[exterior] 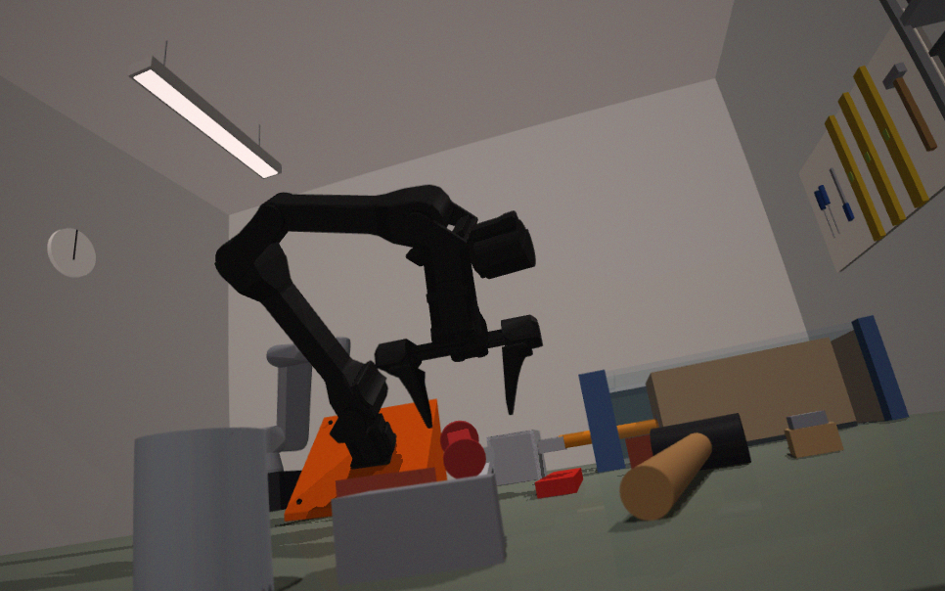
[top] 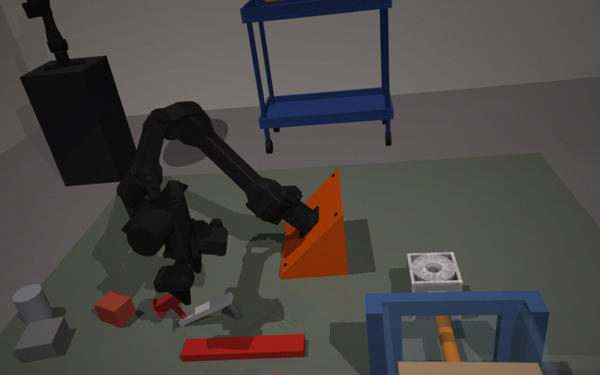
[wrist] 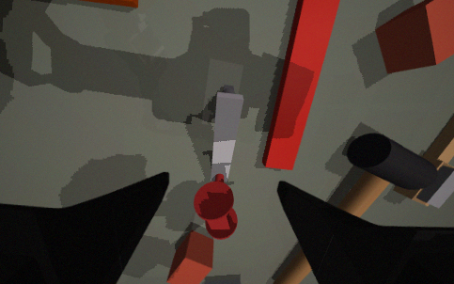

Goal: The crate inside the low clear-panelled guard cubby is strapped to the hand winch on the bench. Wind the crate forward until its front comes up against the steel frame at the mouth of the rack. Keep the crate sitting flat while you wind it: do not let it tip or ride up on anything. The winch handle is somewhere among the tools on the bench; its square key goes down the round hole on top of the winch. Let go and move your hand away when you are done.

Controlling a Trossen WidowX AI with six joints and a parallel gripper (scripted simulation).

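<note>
My gripper tip is 6 cm above the grey crank arm. Also, from my gripper tip: red bar (8 cm ahead, 10 cm to the left, 8 cm below); then grey block (4 cm ahead, 31 cm to the right, 7 cm below); then red knob (5 cm to the right, 4 cm below).
</note>
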